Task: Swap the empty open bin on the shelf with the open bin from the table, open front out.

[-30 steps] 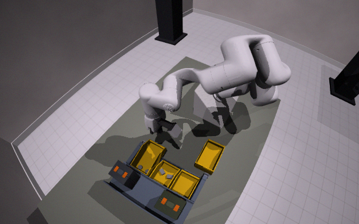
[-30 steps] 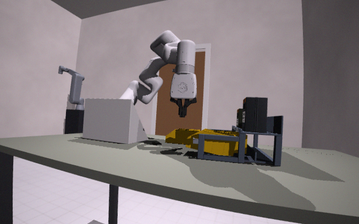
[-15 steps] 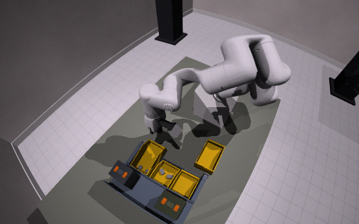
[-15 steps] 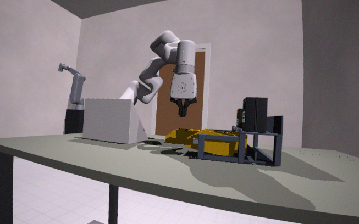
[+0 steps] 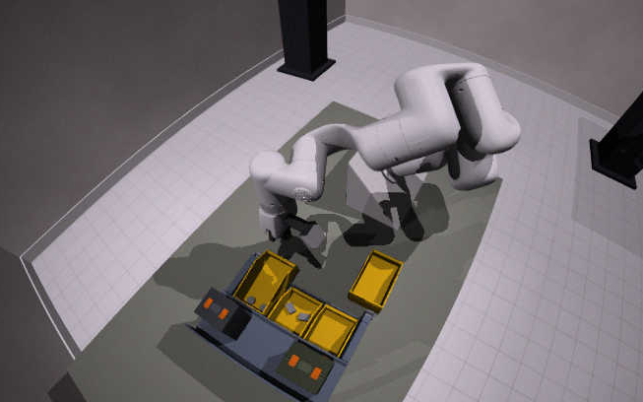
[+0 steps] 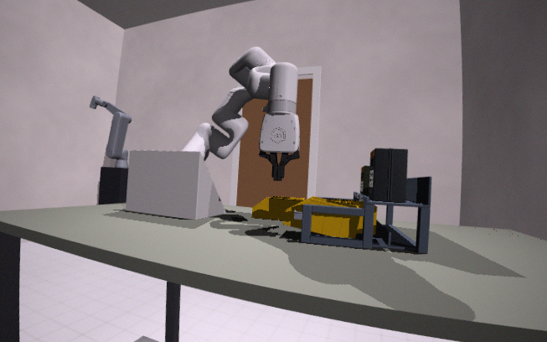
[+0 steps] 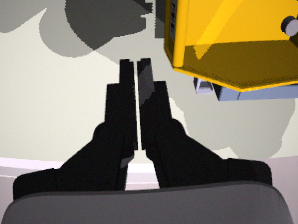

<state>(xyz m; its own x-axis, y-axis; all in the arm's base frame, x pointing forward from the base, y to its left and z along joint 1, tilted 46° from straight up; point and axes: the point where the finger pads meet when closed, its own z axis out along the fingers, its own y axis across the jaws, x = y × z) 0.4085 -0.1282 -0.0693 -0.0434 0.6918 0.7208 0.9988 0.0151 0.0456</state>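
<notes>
Right now the shelf's front bar is 7 cm ahead of my hand, 12 cm to the left of it and 14 cm below it. From my hand the other things lie so: black box (27 cm ahead, 1 cm to the left, 1 cm above).
</notes>
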